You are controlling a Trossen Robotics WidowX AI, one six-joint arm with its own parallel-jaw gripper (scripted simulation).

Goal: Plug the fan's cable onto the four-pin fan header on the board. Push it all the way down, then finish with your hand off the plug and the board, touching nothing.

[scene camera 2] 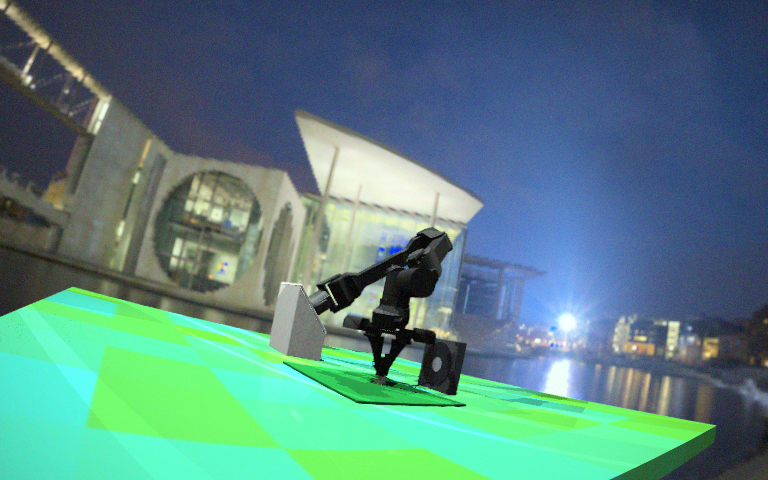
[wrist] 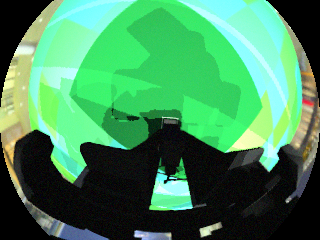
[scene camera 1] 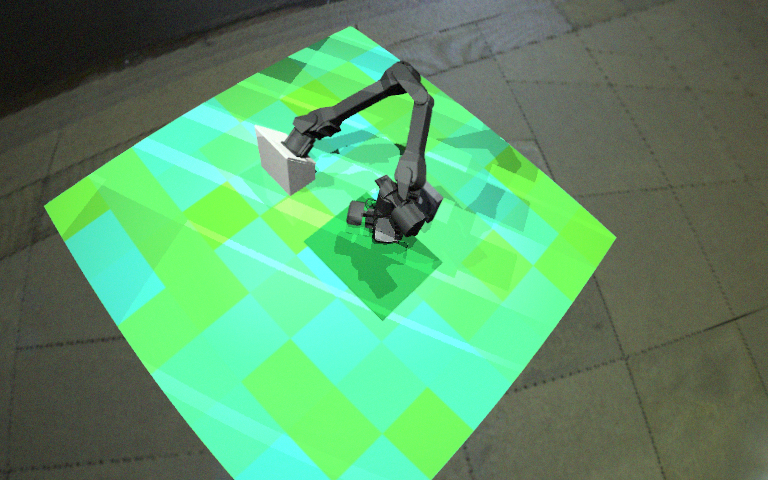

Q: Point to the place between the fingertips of my gripper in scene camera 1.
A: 379, 232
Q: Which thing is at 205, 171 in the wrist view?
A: My gripper.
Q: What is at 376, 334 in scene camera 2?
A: My gripper.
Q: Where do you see a black fan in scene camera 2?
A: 441, 364
